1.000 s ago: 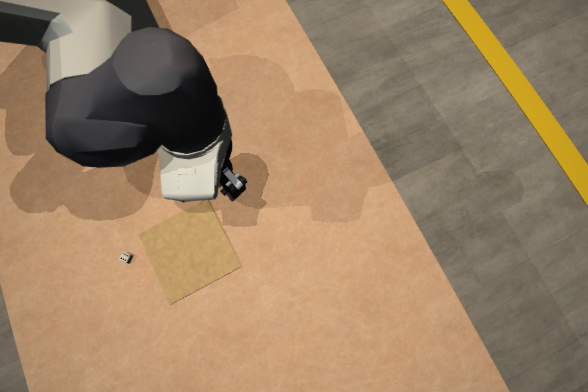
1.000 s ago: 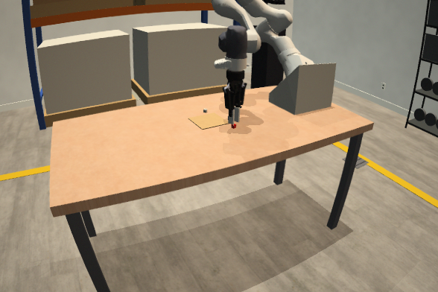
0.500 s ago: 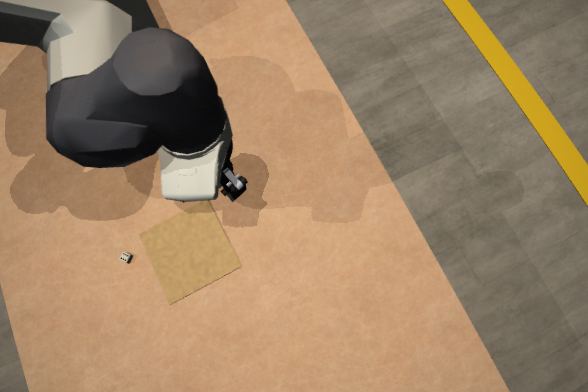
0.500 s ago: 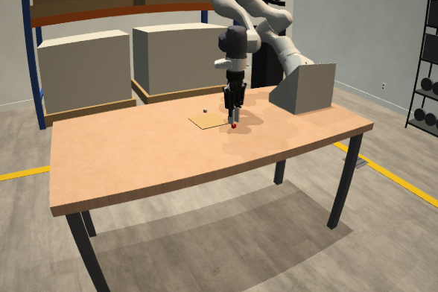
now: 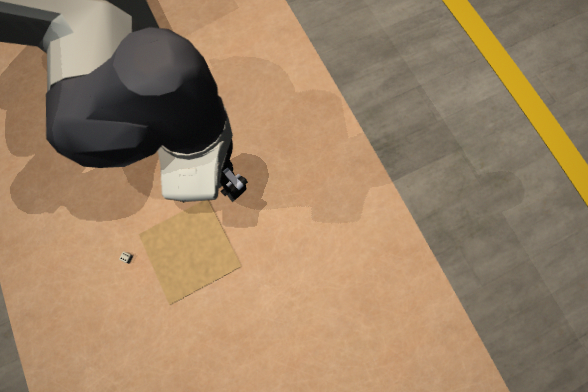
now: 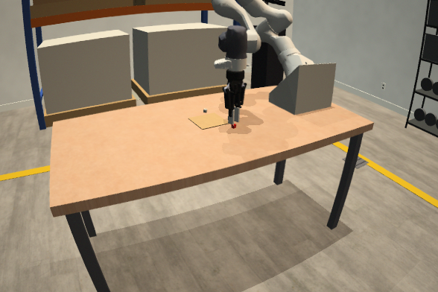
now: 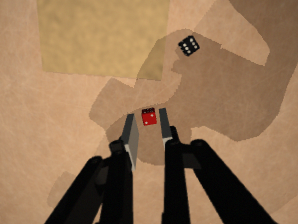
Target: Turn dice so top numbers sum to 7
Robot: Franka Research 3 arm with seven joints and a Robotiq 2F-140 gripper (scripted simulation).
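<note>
Right now the red die is 5 cm below my hand. From my hand the other things lie so: black die (9 cm to the right, 5 cm below, 4 cm behind); tan mat (12 cm to the right, 6 cm ahead, 5 cm below); white die (22 cm to the right, 5 cm below, 2 cm ahead).
</note>
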